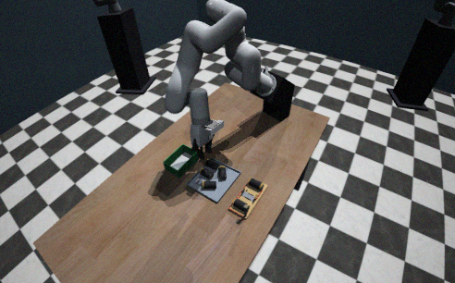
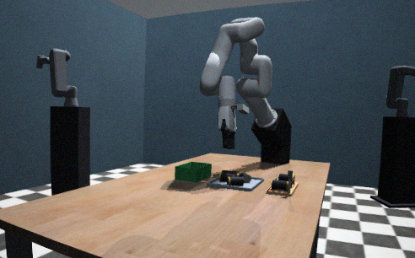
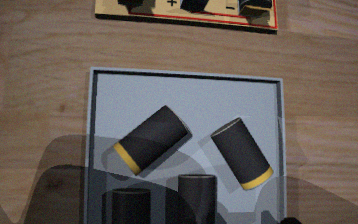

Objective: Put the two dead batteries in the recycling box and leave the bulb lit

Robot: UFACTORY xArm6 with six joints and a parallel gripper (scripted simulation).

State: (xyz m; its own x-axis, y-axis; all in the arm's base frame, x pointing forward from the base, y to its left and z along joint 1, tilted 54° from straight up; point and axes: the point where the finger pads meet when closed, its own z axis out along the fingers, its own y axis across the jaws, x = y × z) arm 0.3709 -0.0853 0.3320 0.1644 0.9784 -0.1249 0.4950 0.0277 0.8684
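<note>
Now: hand 2 cm short of the grey tray, 4 cm to the right of it and 15 cm above it. Also, from my hand: green recycling box: 4 cm behind, 14 cm to the right, 14 cm below.
</note>
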